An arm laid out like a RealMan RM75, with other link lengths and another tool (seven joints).
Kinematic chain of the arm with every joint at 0, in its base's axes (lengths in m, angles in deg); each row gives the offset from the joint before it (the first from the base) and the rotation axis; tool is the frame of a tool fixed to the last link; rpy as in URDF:
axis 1: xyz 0 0 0.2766 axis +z
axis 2: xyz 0 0 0 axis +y
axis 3: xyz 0 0 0.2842 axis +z
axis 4: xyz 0 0 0 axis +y
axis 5: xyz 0 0 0.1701 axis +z
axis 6: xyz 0 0 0 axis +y
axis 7: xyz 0 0 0.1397 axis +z
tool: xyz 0.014 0.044 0.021 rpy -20.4 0 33.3
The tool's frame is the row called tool.
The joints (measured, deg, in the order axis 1, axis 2, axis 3, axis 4, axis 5, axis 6, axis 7), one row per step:
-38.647, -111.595, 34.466, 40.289, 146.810, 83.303, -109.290
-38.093, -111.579, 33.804, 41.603, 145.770, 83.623, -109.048
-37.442, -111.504, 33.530, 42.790, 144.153, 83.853, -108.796
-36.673, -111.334, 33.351, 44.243, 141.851, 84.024, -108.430
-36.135, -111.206, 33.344, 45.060, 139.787, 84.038, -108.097
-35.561, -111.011, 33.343, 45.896, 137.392, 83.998, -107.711
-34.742, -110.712, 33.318, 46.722, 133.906, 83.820, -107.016
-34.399, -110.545, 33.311, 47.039, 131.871, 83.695, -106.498
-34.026, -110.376, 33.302, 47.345, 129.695, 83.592, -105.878
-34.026, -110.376, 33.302, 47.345, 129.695, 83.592, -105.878
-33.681, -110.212, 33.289, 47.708, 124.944, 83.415, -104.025
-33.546, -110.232, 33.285, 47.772, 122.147, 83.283, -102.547
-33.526, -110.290, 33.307, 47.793, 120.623, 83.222, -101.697
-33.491, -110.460, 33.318, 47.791, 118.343, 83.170, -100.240
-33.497, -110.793, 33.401, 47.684, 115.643, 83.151, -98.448
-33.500, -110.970, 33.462, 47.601, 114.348, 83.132, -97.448
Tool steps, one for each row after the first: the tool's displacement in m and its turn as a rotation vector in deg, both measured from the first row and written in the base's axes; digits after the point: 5 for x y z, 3 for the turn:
0.00037, 0.00127, 0.00507, 1.564, -0.650, -0.359
0.00120, 0.00230, 0.01010, 3.147, -1.505, -0.864
0.00283, 0.00410, 0.01698, 5.252, -2.560, -1.749
0.00484, 0.00547, 0.02162, 6.807, -3.611, -2.517
0.00721, 0.00716, 0.02723, 8.609, -4.798, -3.427
0.01025, 0.00903, 0.03489, 11.117, -6.583, -4.691
0.01266, 0.01031, 0.03901, 12.486, -7.652, -5.581
0.01519, 0.01136, 0.04338, 13.909, -8.790, -6.578
0.01519, 0.01136, 0.04338, 13.909, -8.790, -6.578
0.02362, 0.01421, 0.05093, 16.699, -11.418, -9.470
0.02885, 0.01546, 0.05435, 18.271, -12.930, -11.456
0.03209, 0.01614, 0.05586, 19.088, -13.771, -12.615
0.03697, 0.01673, 0.05754, 20.281, -15.041, -14.457
0.04320, 0.01701, 0.05835, 21.557, -16.662, -16.647
0.04608, 0.01701, 0.05850, 22.172, -17.380, -17.786

